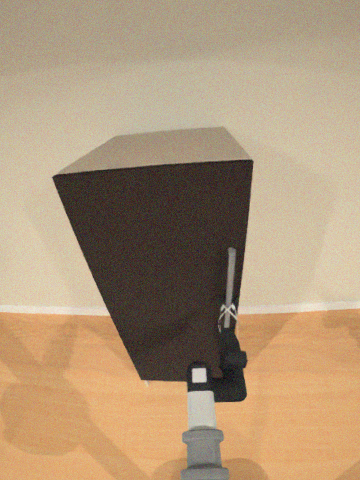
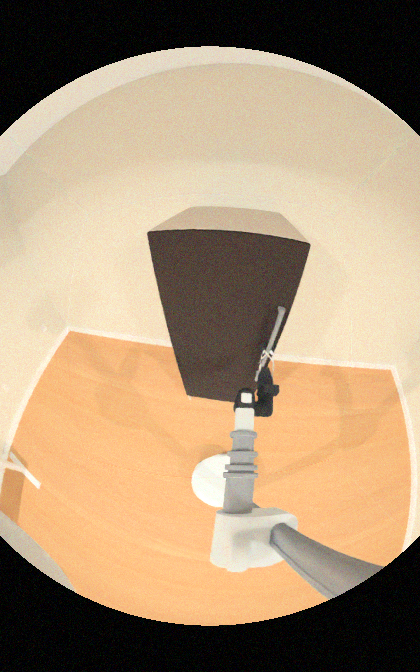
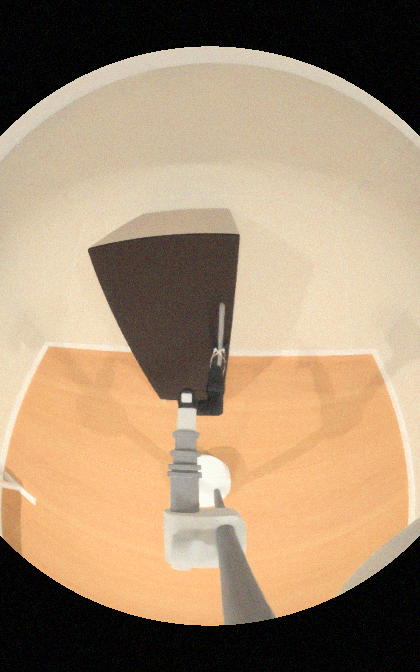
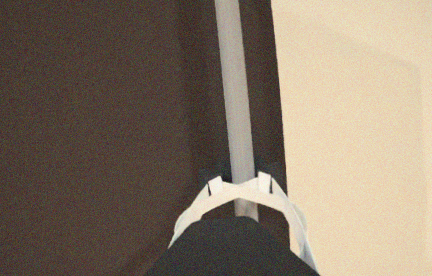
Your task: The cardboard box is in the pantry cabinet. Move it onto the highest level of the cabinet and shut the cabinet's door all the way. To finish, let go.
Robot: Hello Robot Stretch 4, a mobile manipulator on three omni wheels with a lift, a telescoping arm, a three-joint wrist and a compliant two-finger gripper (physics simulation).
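Frame: origin at the robot's base, x right, y back, z down, level; centimetres.
Seen in the pictures: gripper, between the fingertips: (image 4: pixel 241 172).
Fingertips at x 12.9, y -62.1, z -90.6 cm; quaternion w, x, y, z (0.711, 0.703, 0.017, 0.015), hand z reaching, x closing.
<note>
A point is followed by its place in that frame.
The pantry cabinet (image 1: pixel 170 146) {x -2.9, y -85.5, z -137.3 cm} (image 2: pixel 230 220) (image 3: pixel 185 222) stands against the wall, its pale top showing. Its dark brown door (image 1: pixel 155 250) {x -9.8, y -64.0, z -111.6 cm} (image 2: pixel 215 300) (image 3: pixel 170 300) (image 4: pixel 100 125) {x -0.7, y -63.4, z -96.5 cm} faces me and looks shut. A long grey upright handle (image 1: pixel 231 275) {x 12.5, y -57.3, z -105.1 cm} (image 2: pixel 276 327) (image 3: pixel 221 325) (image 4: pixel 235 90) {x 12.4, y -57.3, z -98.1 cm} runs near the door's right edge. My gripper (image 1: pixel 228 308) (image 2: pixel 268 353) (image 3: pixel 219 351) (image 4: pixel 241 172) {x 12.9, y -62.1, z -90.6 cm} is shut on the lower part of the handle, one fingertip on each side of it. The cardboard box does not show; the cabinet's inside is hidden behind the door.
The beige wall (image 1: pixel 295 225) {x 65.4, y -118.8, z -80.5 cm} (image 4: pixel 355 150) {x 59.5, y -119.2, z -80.0 cm} rises behind and right of the cabinet. My arm (image 1: pixel 202 407) {x 0.8, y -24.5, z -101.3 cm} (image 2: pixel 242 450) (image 3: pixel 185 450) reaches over the wood floor (image 1: pixel 310 400) {x 67.4, y -51.9, z 2.7 cm}. A white round object (image 2: pixel 209 480) (image 3: pixel 214 480) is below the arm. A thin white piece (image 2: pixel 25 472) (image 3: pixel 20 489) lies at far left.
</note>
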